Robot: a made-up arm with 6 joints.
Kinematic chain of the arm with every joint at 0, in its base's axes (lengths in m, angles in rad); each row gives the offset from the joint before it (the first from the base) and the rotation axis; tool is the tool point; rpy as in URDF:
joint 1: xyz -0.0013 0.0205 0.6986 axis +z
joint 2: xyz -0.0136 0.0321 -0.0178 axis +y
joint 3: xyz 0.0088 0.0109 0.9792 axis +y
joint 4: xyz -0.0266 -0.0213 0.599 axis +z
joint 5: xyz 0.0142 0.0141 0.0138 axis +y
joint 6: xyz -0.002 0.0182 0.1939 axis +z
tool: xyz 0.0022 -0.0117 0.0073 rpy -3.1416 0 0
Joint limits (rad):
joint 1: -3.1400..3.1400
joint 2: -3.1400..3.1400
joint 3: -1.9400..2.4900
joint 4: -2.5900..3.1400
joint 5: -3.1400..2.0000
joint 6: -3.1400..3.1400
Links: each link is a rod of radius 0.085 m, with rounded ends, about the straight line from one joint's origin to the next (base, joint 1, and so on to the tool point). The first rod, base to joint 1, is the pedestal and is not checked.
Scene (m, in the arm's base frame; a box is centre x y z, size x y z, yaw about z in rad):
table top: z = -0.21
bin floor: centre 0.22 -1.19 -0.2 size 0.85 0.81 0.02 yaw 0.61
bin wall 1: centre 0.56 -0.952 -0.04 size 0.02 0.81 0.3 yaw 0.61
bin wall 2: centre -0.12 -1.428 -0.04 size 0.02 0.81 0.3 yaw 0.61
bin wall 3: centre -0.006 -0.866 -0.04 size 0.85 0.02 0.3 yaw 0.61
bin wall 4: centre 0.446 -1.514 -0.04 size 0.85 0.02 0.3 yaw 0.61
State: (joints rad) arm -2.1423 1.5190 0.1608 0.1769 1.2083 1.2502
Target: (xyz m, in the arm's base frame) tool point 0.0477 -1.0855 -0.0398
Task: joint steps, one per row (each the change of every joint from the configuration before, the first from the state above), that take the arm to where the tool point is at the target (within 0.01 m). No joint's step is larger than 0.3 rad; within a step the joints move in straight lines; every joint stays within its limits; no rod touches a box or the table.
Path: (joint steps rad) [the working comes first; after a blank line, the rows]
Joints at the target: -1.6098 1.6587 0.9760 0.1874 1.5051 1.2547
Straight joint move there: touches bin wall 2.

1: 0.2799 -0.0817 0.0897 -0.1106 0.0141 0.0159
2: 0.2798 -0.0817 0.0897 -0.1107 0.0142 0.0158
3: -0.0090 0.1010 0.2119 0.0773 0.0895 -0.0090
4: -0.0091 0.1010 0.2120 0.0773 0.0895 -0.0091
5: -0.0091 0.1011 0.2119 0.0772 0.0895 -0.0091

